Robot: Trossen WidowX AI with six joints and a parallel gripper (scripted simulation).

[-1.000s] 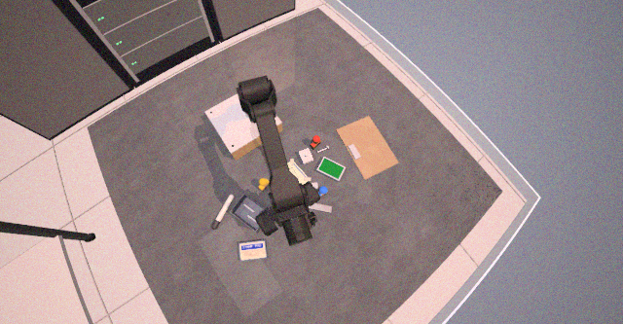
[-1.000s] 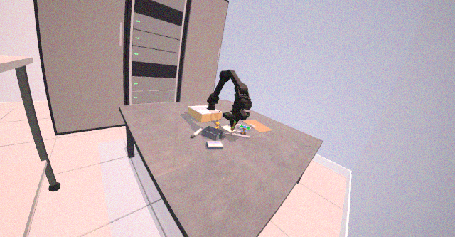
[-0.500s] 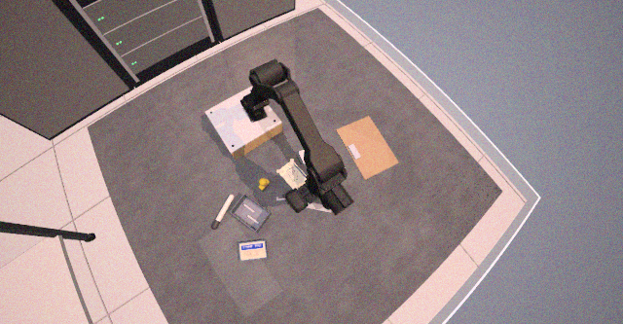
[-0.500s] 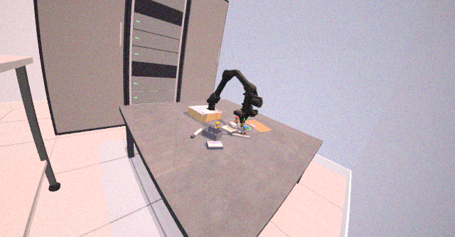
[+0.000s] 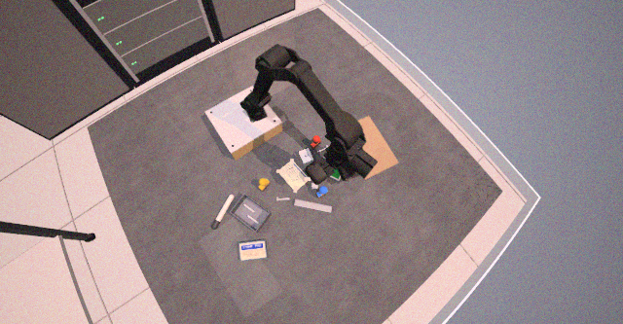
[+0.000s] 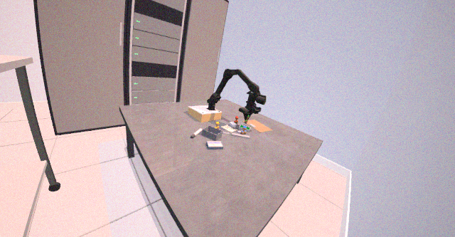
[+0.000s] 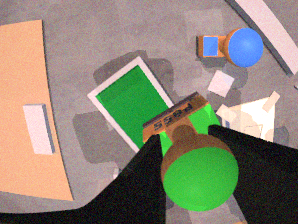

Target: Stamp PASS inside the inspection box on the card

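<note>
Now: gripper tip 90 mm above the green ink pad, 20 mm to the right of it and 20 mm past it. Round my gripper tip: blue stamp (70 mm below, 50 mm to the right, 50 mm ahead); green stamp (right at my gripper tip); white block (100 mm behind, 80 mm below, 40 mm to the right).
</note>
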